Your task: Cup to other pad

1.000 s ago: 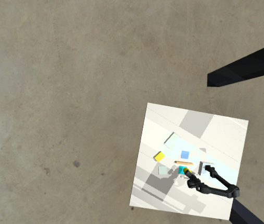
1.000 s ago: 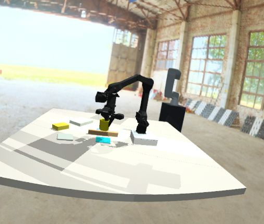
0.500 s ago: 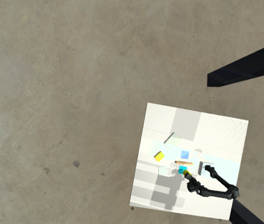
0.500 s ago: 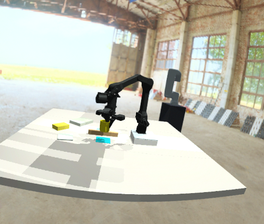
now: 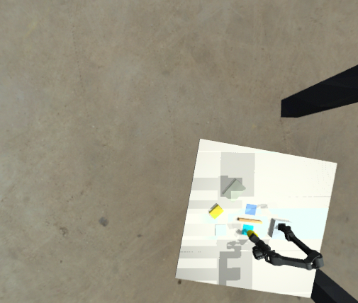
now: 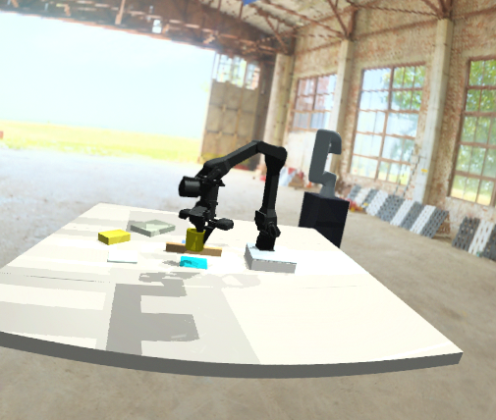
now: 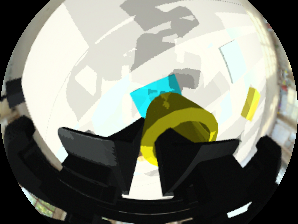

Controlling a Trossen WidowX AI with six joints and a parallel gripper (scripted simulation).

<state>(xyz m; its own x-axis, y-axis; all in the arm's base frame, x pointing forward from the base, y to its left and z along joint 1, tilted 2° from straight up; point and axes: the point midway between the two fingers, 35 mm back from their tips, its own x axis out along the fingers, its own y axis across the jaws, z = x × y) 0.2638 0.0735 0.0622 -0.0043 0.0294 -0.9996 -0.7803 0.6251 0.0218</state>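
My gripper tip is now 20 mm short of the cyan pad, 20 mm to the left of it and 90 mm above it. From my gripper tip the other things lie so: brown wooden bar 10 mm ahead, 110 mm to the right, 70 mm below; yellow cup 20 mm ahead, 20 mm to the right; light blue pad 210 mm to the right, 90 mm below.
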